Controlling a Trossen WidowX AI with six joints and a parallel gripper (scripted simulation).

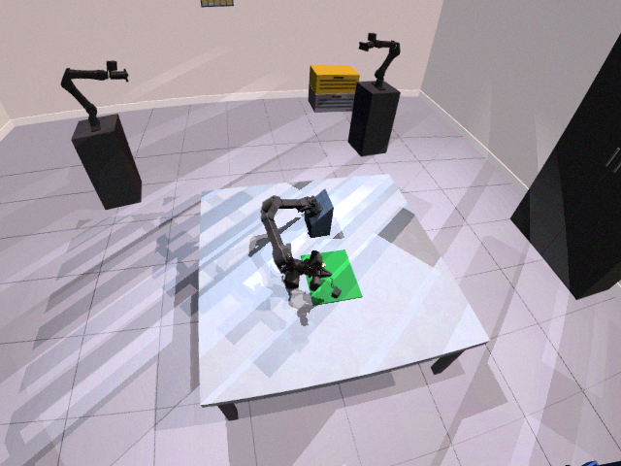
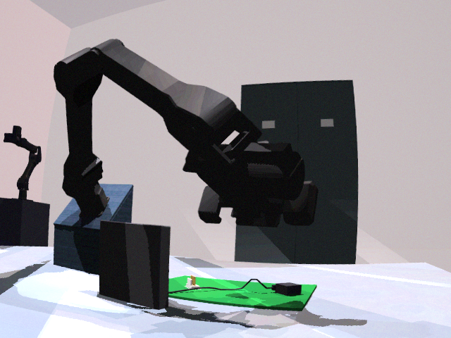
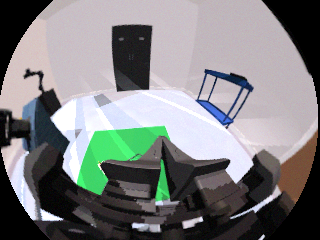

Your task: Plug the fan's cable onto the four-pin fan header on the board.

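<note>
Right now the black plug is 12 cm below my gripper tip, 3 cm ahead of it and 2 cm to the left of it. The rest, counted from my gripper tip: black fan block (19 cm behind, 13 cm to the right, 7 cm below); green board (14 cm below, 8 cm behind, 4 cm to the left).
</note>
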